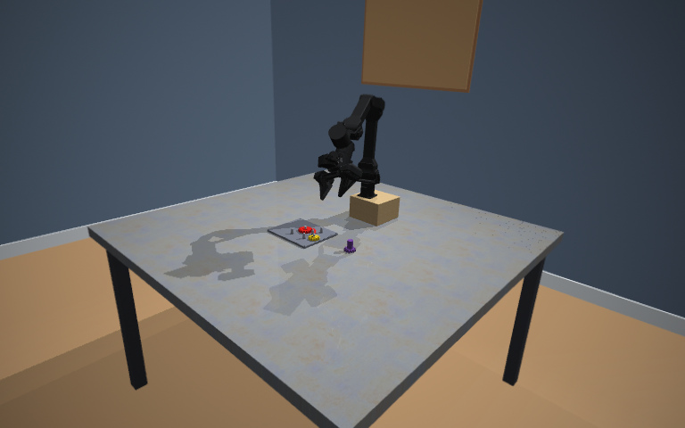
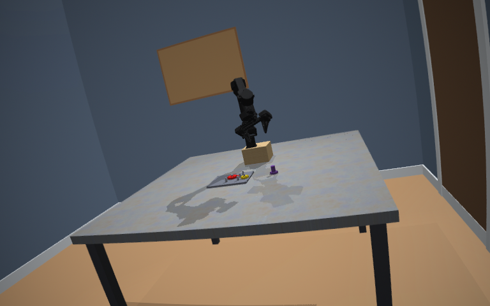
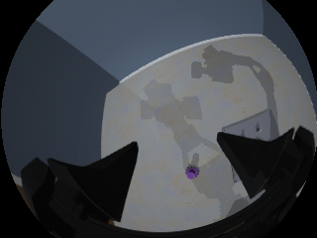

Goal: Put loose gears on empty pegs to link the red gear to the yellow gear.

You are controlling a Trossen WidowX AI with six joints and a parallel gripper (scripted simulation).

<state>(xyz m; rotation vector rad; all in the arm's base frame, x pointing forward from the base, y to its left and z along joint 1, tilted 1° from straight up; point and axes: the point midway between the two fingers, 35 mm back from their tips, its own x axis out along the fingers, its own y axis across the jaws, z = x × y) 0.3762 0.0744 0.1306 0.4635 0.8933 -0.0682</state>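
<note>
Now: gripper tip 19 cm above the purple gear, 7 cm past it and 4 cm to the right of it. Also, from my gripper tip: red gear 19 cm below, 18 cm to the right, 10 cm behind; yellow gear 19 cm below, 11 cm to the right, 6 cm behind.
</note>
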